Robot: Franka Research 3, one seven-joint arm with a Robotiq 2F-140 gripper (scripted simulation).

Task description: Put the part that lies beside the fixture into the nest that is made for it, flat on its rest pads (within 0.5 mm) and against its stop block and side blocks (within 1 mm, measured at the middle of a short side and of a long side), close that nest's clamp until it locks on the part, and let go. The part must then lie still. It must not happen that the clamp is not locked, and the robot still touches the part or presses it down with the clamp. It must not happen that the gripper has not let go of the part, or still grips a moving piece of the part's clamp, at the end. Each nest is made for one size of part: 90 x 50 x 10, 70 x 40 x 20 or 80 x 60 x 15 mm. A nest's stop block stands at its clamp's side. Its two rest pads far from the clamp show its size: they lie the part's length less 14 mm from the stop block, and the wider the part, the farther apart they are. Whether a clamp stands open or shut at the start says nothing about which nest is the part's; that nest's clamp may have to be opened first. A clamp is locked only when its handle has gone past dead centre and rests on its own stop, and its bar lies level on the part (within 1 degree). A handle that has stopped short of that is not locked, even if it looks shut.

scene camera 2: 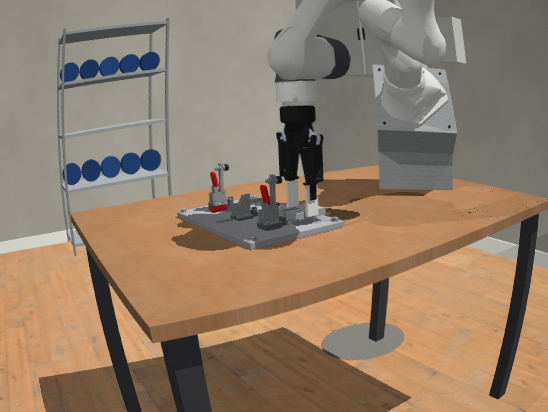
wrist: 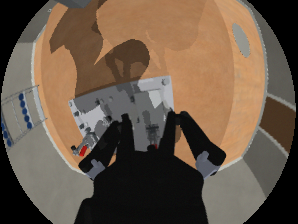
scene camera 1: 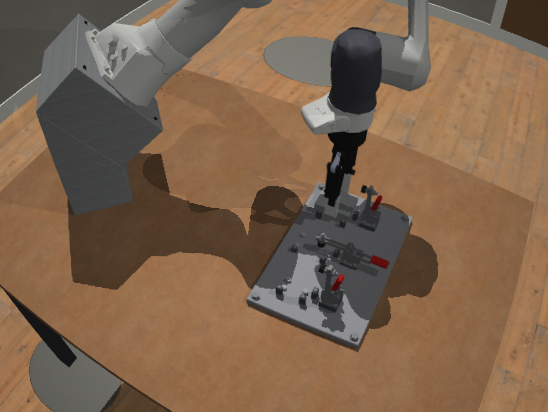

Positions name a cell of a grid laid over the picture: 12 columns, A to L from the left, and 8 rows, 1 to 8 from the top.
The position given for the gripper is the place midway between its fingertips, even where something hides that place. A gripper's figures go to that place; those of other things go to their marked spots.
The gripper (scene camera 2: G5) is 1.12 m from the lens. A grey fixture plate (scene camera 2: E5) is 1.14 m from the lens.
